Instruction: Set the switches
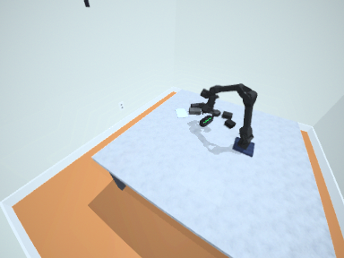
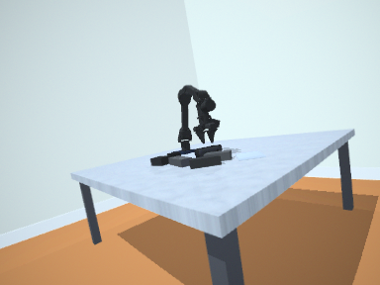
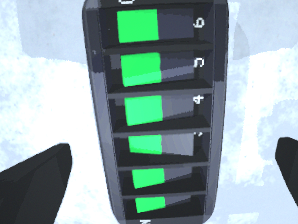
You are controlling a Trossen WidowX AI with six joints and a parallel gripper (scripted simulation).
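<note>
My gripper tip is now 160 mm short of the block, 90 mm to the left of it and 50 mm above it. The rest, counted from my gripper tip: bar (20 mm ahead, 200 mm to the right, 50 mm below); white sheet (250 mm ahead, 60 mm below).
</note>
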